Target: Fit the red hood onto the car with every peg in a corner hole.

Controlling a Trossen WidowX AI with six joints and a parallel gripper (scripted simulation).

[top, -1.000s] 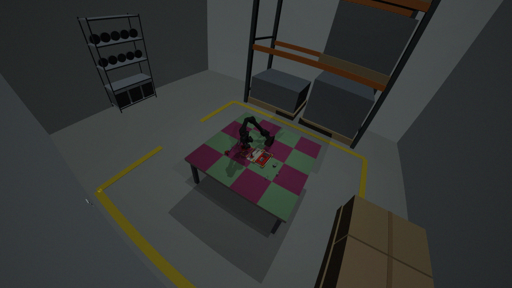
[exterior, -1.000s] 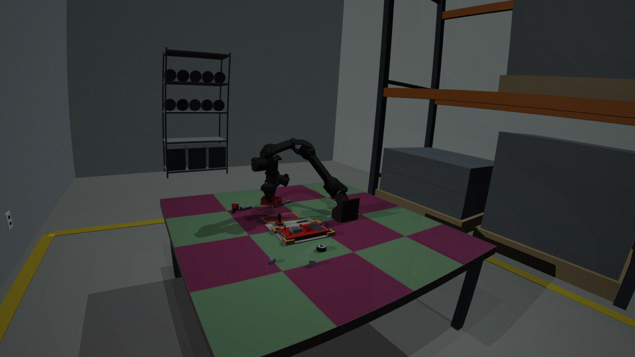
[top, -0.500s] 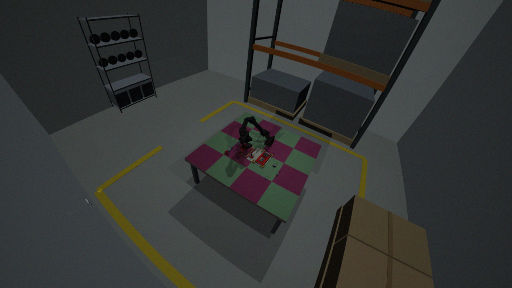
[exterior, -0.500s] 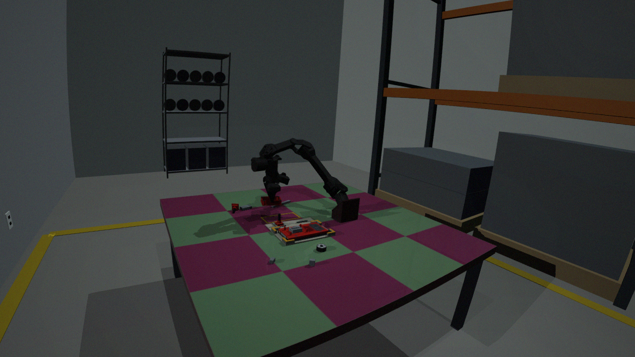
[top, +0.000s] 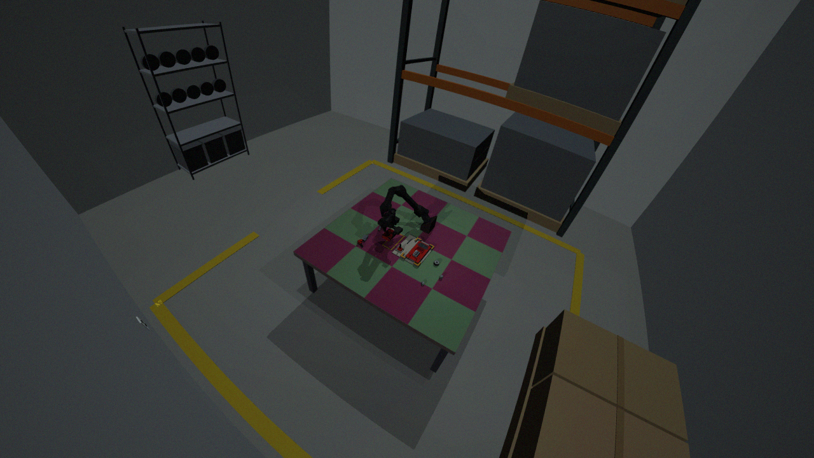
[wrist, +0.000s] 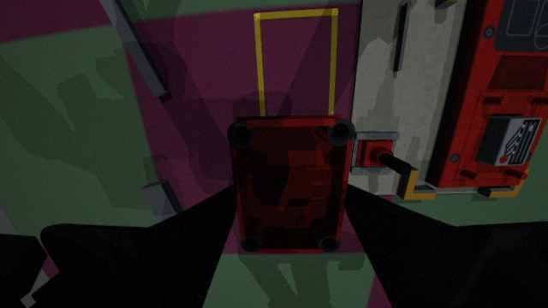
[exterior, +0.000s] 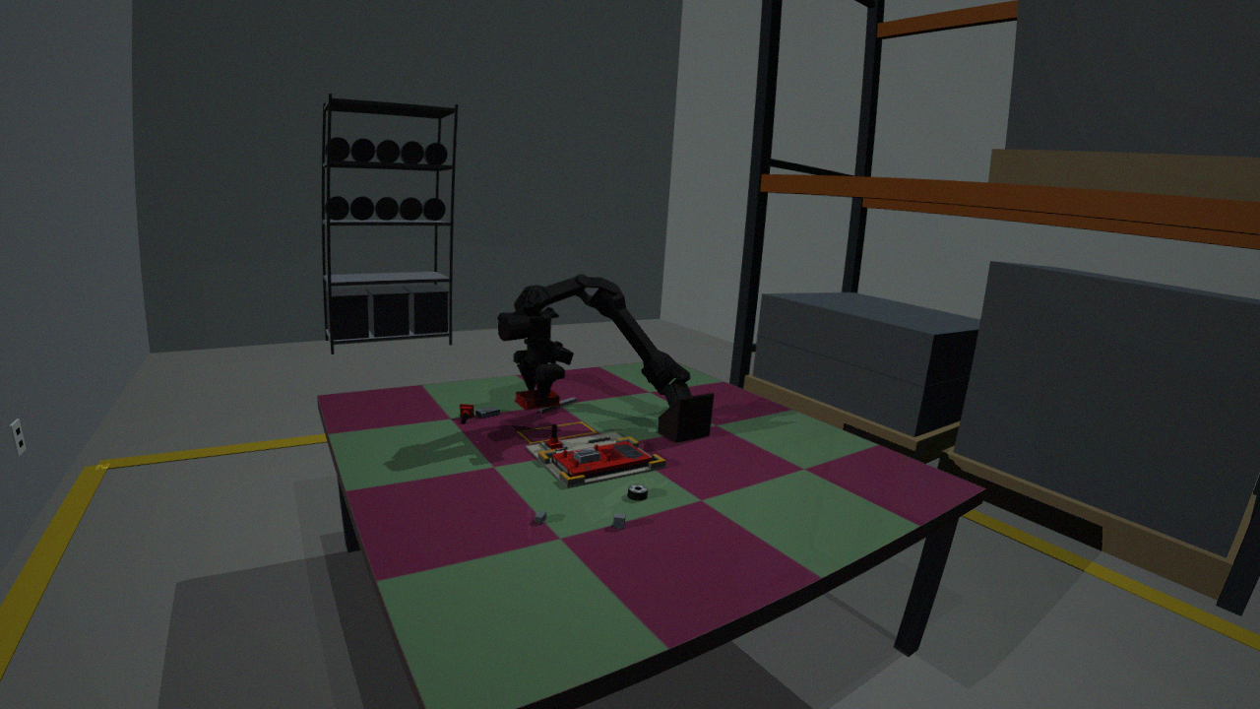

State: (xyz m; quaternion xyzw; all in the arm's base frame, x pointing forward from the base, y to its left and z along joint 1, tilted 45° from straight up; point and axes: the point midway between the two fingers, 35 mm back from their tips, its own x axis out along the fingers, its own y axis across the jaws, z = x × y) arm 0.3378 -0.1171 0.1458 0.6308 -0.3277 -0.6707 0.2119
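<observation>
My gripper tip is 10 mm above the red hood. The rest, counted from my gripper tip: grey engine block (20 mm ahead, 240 mm to the left, 70 mm below); grey bar (160 mm behind, 150 mm to the right, 90 mm below); jig (30 mm behind, 210 mm to the left, 90 mm below).
</observation>
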